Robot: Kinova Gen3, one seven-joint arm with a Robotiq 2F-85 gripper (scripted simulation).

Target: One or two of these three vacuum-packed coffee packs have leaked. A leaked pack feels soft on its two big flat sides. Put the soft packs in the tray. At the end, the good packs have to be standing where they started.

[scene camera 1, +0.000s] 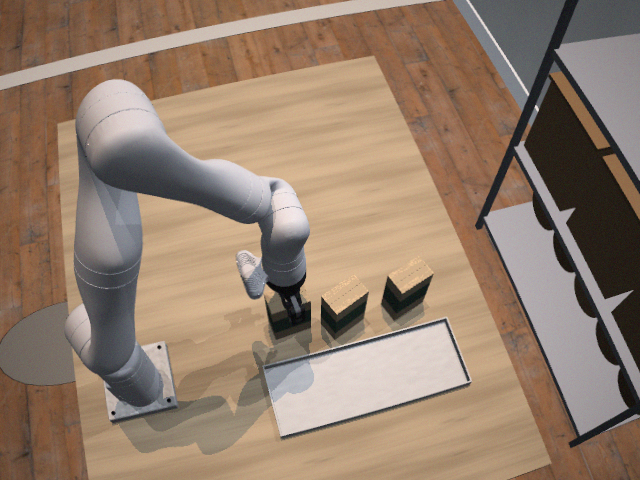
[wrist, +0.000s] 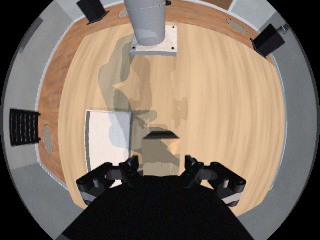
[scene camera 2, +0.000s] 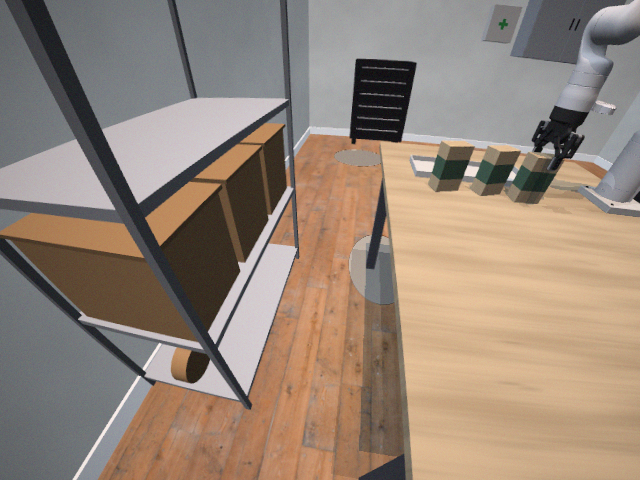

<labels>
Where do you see a tray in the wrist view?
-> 106,135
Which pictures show the tray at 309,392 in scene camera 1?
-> Scene camera 1, the wrist view and scene camera 2: all of them.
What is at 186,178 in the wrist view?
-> The gripper.
</labels>
